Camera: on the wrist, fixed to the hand. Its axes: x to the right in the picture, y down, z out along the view.
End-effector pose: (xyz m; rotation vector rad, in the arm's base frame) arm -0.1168 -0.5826 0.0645 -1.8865 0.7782 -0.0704
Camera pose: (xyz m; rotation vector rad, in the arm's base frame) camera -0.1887 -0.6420 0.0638 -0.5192 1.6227 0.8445
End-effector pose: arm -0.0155 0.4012 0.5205 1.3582 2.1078 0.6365
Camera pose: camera -0.0247 0.3907 0.6127 3.0051 0.6709 0.4093
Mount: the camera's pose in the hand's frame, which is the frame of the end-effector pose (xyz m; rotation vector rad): -0.0241 0.0496 -0.0752 0.4549 -0.2616 1.5203
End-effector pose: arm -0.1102 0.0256 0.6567 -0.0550 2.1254 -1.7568
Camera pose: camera -0.1010 0.1134 0.6267 1.0608 0.8822 -1.0353
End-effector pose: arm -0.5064 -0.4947 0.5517 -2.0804 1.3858 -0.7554
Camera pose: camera -0.5984 -0.4978 0.5668 -0.3820 1.8428 -0.0688
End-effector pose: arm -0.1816 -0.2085 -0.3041 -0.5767 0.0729 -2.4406
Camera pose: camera -0.1682 -0.2407 -0.3906 -0.3686 -0.1180 -0.8497
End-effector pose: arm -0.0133 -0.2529 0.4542 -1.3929 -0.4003 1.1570
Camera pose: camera 0.0173 -0.3245 0.4029 -1.0002 0.9068 2.4329
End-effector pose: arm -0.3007 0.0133 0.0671 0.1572 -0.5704 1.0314
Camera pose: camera -0.3238 0.0494 -0.0157 0.2635 -0.6575 2.6513
